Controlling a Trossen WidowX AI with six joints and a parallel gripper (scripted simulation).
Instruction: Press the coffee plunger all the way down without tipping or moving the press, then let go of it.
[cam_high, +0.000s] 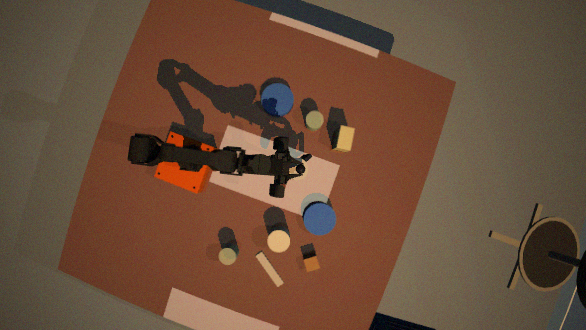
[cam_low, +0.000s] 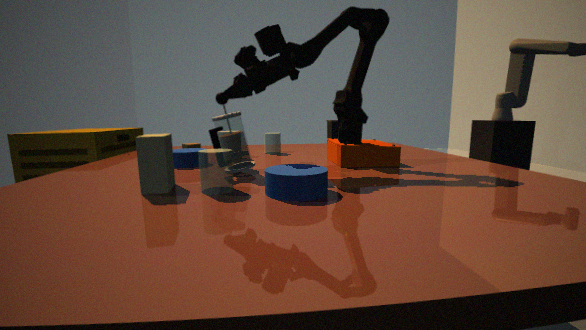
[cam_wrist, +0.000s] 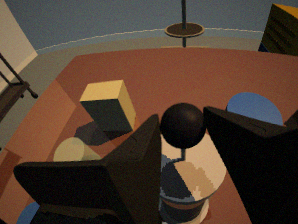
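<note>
Right now the coffee press is 20 mm behind my gripper tip and 100 mm below it. From my gripper tip the other things lie so: brown block: 210 mm ahead, 280 mm to the right, 170 mm below.
</note>
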